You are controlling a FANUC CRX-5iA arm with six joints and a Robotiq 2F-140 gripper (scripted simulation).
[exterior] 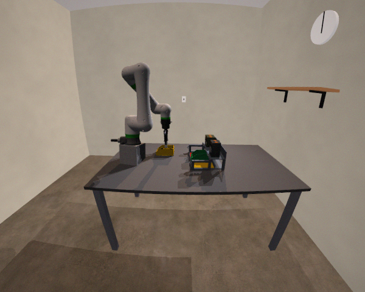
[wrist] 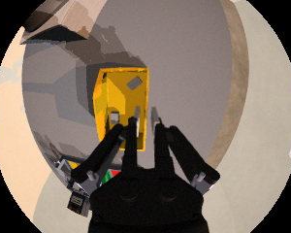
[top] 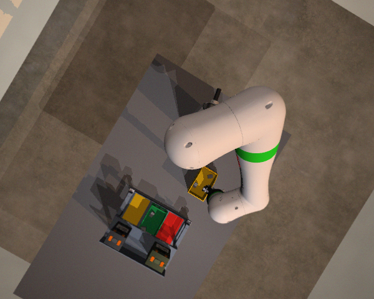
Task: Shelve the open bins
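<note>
My gripper is now 10 mm past the yellow bin, 50 mm to the left of it and 50 mm above it. From my hand the other things lie so: green bin: 290 mm ahead, 240 mm to the right, 40 mm below; yellow-marked place: 270 mm ahead, 360 mm to the right, 80 mm below; red mark: 310 mm ahead, 140 mm to the right, 80 mm below.
</note>
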